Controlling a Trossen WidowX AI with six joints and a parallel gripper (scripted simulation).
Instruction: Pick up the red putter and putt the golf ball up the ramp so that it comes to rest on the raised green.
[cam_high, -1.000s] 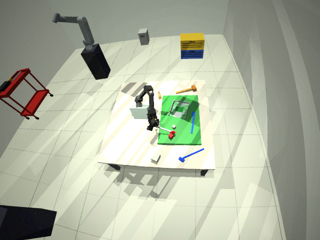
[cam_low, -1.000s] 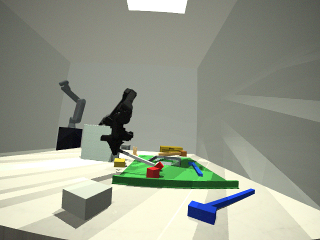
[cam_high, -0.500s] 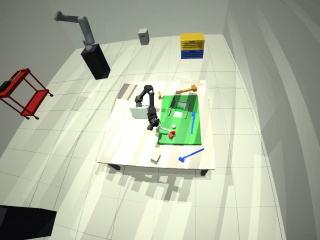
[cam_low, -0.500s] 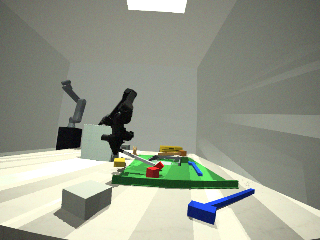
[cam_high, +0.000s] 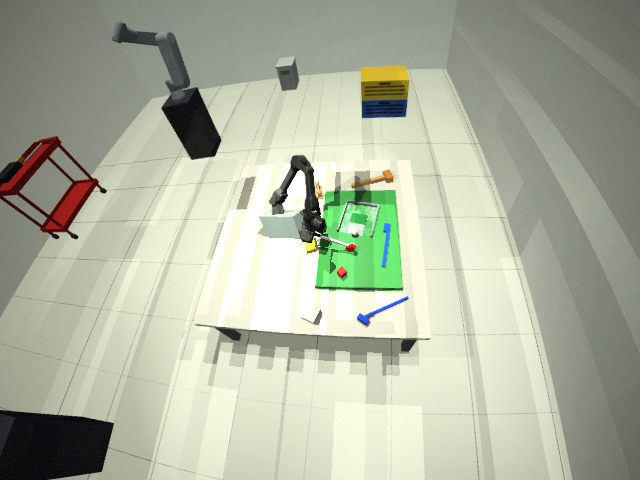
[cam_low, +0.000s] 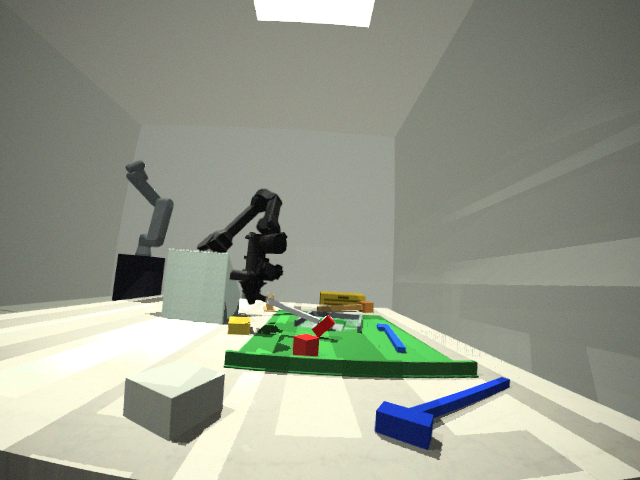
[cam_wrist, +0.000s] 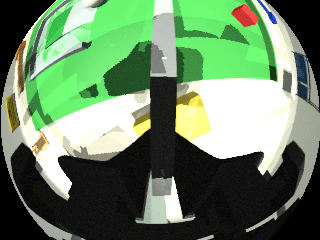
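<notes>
My gripper tip is now 60 mm above the yellow block, 30 mm past it and 20 mm to the left of it. Also, from my gripper tip: white golf ball 240 mm ahead, 50 mm to the left, 50 mm below; red cube 220 mm to the right, 160 mm ahead, 50 mm below; red putter 110 mm ahead, 30 mm to the right.
</notes>
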